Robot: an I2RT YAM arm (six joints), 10 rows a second.
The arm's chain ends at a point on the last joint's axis. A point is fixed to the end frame.
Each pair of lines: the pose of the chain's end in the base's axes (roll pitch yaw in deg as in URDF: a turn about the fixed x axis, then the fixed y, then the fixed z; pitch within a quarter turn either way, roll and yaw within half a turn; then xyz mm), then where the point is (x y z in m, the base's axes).
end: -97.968, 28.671, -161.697, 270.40, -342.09, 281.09
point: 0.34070 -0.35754 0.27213
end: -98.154, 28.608, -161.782, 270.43, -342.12, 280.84
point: 0.34071 -0.35755 0.27170
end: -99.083, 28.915, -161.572, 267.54, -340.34, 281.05
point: 0.33800 -0.35482 0.27173
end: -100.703, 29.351, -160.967, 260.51, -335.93, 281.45
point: 0.33129 -0.34845 0.27173
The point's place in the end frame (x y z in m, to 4 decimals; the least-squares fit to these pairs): -0.0500 0.0321 0.0416
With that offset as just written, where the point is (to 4 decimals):
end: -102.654, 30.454, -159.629, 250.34, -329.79, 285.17
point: 0.3216 -0.3391 0.2757
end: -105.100, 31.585, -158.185, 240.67, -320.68, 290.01
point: 0.3124 -0.3262 0.2806
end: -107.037, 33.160, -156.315, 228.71, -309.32, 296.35
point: 0.3007 -0.3109 0.2878
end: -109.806, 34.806, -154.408, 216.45, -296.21, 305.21
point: 0.2885 -0.2930 0.2974
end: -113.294, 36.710, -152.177, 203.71, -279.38, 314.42
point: 0.2754 -0.2704 0.3075
